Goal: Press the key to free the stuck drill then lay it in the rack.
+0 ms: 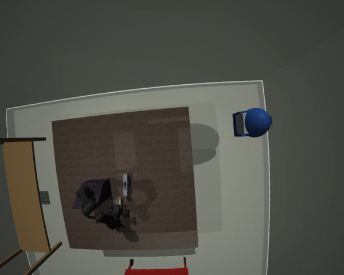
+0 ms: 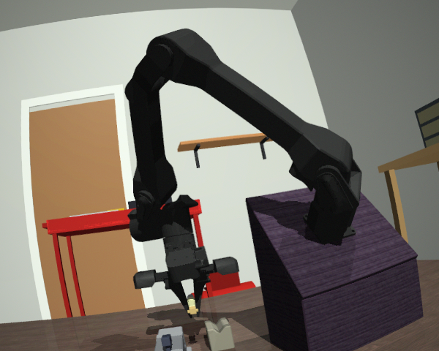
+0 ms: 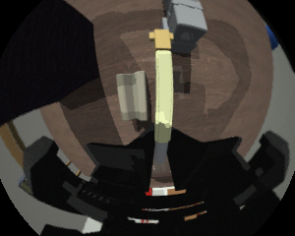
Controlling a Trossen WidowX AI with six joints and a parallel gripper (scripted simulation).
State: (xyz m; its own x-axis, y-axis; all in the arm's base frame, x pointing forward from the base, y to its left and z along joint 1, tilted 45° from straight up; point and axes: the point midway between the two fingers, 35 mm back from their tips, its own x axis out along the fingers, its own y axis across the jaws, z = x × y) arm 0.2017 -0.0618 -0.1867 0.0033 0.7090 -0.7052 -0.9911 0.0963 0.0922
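The drill lies 10 mm ahead of my gripper tip, 40 mm to the left of it and 30 mm above it. Round my gripper tip: v-notched rack: 30 mm behind, 40 mm to the left, 30 mm below; dark key: 70 mm ahead, 220 mm to the left.
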